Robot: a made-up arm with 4 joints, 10 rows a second.
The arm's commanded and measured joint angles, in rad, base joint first. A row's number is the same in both.
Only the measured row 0 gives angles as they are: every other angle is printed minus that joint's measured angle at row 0.
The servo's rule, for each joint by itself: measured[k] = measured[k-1] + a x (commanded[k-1-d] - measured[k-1]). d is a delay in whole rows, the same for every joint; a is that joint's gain. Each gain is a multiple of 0.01, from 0.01 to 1. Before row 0 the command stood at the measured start. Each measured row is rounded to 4 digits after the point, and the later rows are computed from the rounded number. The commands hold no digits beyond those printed.
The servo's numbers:
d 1
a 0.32 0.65 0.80 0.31
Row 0, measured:
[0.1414 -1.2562 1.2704 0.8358]
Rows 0 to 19, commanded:
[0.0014 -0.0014 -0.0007 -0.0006]
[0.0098 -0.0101 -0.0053 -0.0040]
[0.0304 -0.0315 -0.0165 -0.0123]
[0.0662 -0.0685 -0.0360 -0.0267]
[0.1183 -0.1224 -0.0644 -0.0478]
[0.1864 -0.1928 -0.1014 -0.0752]
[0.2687 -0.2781 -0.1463 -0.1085]
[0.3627 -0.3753 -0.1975 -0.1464]
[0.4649 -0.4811 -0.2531 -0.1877]
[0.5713 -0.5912 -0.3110 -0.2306]
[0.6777 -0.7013 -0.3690 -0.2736]
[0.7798 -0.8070 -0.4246 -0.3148]
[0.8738 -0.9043 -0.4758 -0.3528]
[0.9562 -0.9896 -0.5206 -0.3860]
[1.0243 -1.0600 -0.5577 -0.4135]
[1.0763 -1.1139 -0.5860 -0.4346]
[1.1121 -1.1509 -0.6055 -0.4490]
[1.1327 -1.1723 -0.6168 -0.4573]
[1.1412 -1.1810 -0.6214 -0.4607]
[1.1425 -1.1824 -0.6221 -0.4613]
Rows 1 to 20, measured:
[0.0000 0.0000 0.0000 0.0000]
[0.0004 -0.0009 -0.0006 -0.0002]
[0.0034 -0.0069 -0.0044 -0.0014]
[0.0120 -0.0229 -0.0141 -0.0048]
[0.0293 -0.0525 -0.0316 -0.0116]
[0.0578 -0.0979 -0.0578 -0.0228]
[0.0990 -0.1596 -0.0927 -0.0390]
[0.1533 -0.2366 -0.1356 -0.0605]
[0.2203 -0.3268 -0.1851 -0.0871]
[0.2986 -0.4271 -0.2395 -0.1183]
[0.3859 -0.5338 -0.2967 -0.1531]
[0.4793 -0.6427 -0.3545 -0.1905]
[0.5755 -0.7495 -0.4106 -0.2290]
[0.6710 -0.8501 -0.4628 -0.2674]
[0.7623 -0.9408 -0.5090 -0.3042]
[0.8461 -1.0183 -0.5480 -0.3381]
[0.9198 -1.0804 -0.5784 -0.3680]
[0.9813 -1.1262 -0.6001 -0.3931]
[1.0297 -1.1562 -0.6135 -0.4130]
[1.0654 -1.1723 -0.6198 -0.4278]

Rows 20 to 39, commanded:
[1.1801 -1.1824 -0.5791 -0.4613]
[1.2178 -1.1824 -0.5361 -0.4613]
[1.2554 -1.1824 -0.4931 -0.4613]
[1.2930 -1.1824 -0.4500 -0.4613]
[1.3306 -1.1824 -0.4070 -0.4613]
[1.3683 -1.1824 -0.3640 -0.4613]
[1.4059 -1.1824 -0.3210 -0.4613]
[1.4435 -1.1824 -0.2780 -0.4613]
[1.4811 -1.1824 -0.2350 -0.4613]
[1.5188 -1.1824 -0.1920 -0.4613]
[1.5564 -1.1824 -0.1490 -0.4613]
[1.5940 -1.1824 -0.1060 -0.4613]
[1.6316 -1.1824 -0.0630 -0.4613]
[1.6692 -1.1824 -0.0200 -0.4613]
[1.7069 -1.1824 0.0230 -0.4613]
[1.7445 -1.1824 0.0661 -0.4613]
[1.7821 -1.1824 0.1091 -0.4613]
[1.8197 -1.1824 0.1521 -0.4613]
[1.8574 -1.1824 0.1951 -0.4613]
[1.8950 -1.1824 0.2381 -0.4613]
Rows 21 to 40, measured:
[1.0901 -1.1789 -0.6216 -0.4382]
[1.1189 -1.1812 -0.5876 -0.4454]
[1.1505 -1.1820 -0.5464 -0.4503]
[1.1841 -1.1823 -0.5038 -0.4537]
[1.2189 -1.1824 -0.4608 -0.4561]
[1.2546 -1.1824 -0.4178 -0.4577]
[1.2910 -1.1824 -0.3748 -0.4588]
[1.3278 -1.1824 -0.3318 -0.4596]
[1.3648 -1.1824 -0.2888 -0.4601]
[1.4020 -1.1824 -0.2458 -0.4605]
[1.4394 -1.1824 -0.2028 -0.4607]
[1.4768 -1.1824 -0.1598 -0.4609]
[1.5143 -1.1824 -0.1168 -0.4610]
[1.5518 -1.1824 -0.0738 -0.4611]
[1.5894 -1.1824 -0.0308 -0.4612]
[1.6270 -1.1824 0.0122 -0.4612]
[1.6646 -1.1824 0.0553 -0.4612]
[1.7022 -1.1824 0.0983 -0.4612]
[1.7398 -1.1824 0.1413 -0.4612]
[1.7774 -1.1824 0.1843 -0.4612]

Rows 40 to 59, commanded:
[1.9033 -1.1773 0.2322 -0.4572]
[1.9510 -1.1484 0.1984 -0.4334]
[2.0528 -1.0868 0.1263 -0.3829]
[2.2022 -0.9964 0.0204 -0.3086]
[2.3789 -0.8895 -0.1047 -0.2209]
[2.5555 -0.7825 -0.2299 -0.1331]
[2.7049 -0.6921 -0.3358 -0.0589]
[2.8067 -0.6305 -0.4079 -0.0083]
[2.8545 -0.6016 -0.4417 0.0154]
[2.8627 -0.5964 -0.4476 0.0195]
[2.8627 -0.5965 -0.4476 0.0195]
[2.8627 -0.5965 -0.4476 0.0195]
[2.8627 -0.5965 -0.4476 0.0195]
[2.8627 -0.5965 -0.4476 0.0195]
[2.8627 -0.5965 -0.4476 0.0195]
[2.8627 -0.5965 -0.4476 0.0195]
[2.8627 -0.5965 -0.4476 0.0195]
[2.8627 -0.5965 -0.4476 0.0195]
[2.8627 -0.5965 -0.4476 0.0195]
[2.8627 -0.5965 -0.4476 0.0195]
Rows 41 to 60, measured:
[1.8150 -1.1824 0.2273 -0.4612]
[1.8433 -1.1791 0.2312 -0.4600]
[1.8778 -1.1591 0.2050 -0.4518]
[1.9338 -1.1121 0.1420 -0.4304]
[2.0197 -1.0369 0.0447 -0.3926]
[2.1346 -0.9411 -0.0748 -0.3394]
[2.2693 -0.8380 -0.1989 -0.2754]
[2.4087 -0.7432 -0.3084 -0.2083]
[2.5361 -0.6699 -0.3880 -0.1463]
[2.6380 -0.6255 -0.4310 -0.0962]
[2.7099 -0.6066 -0.4443 -0.0603]
[2.7588 -0.6000 -0.4469 -0.0356]
[2.7920 -0.5977 -0.4475 -0.0185]
[2.8146 -0.5969 -0.4476 -0.0067]
[2.8300 -0.5966 -0.4476 0.0014]
[2.8405 -0.5965 -0.4476 0.0070]
[2.8476 -0.5965 -0.4476 0.0109]
[2.8524 -0.5965 -0.4476 0.0136]
[2.8557 -0.5965 -0.4476 0.0154]
[2.8579 -0.5965 -0.4476 0.0167]

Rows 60 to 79, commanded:
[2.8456 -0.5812 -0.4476 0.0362]
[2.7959 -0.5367 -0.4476 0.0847]
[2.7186 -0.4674 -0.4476 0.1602]
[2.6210 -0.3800 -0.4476 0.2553]
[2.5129 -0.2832 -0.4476 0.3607]
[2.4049 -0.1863 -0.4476 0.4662]
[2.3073 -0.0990 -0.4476 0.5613]
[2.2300 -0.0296 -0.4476 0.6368]
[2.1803 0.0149 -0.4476 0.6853]
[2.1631 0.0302 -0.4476 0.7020]
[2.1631 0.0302 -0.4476 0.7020]
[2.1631 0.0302 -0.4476 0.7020]
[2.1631 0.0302 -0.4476 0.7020]
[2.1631 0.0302 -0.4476 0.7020]
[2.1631 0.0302 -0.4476 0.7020]
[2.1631 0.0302 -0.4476 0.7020]
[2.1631 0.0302 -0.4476 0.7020]
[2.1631 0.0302 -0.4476 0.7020]
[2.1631 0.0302 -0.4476 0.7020]
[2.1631 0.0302 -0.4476 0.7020]
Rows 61 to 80, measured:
[2.8594 -0.5965 -0.4476 0.0176]
[2.8550 -0.5866 -0.4476 0.0234]
[2.8361 -0.5542 -0.4476 0.0424]
[2.7985 -0.4978 -0.4476 0.0789]
[2.7417 -0.4212 -0.4476 0.1336]
[2.6685 -0.3315 -0.4476 0.2040]
[2.5841 -0.2371 -0.4476 0.2853]
[2.4955 -0.1473 -0.4476 0.3709]
[2.4105 -0.0708 -0.4476 0.4533]
[2.3368 -0.0151 -0.4476 0.5252]
[2.2812 0.0143 -0.4476 0.5800]
[2.2434 0.0246 -0.4476 0.6178]
[2.2177 0.0282 -0.4476 0.6439]
[2.2002 0.0295 -0.4476 0.6619]
[2.1883 0.0300 -0.4476 0.6743]
[2.1802 0.0301 -0.4476 0.6829]
[2.1747 0.0302 -0.4476 0.6888]
[2.1710 0.0302 -0.4476 0.6929]
[2.1685 0.0302 -0.4476 0.6957]
[2.1668 0.0302 -0.4476 0.6977]

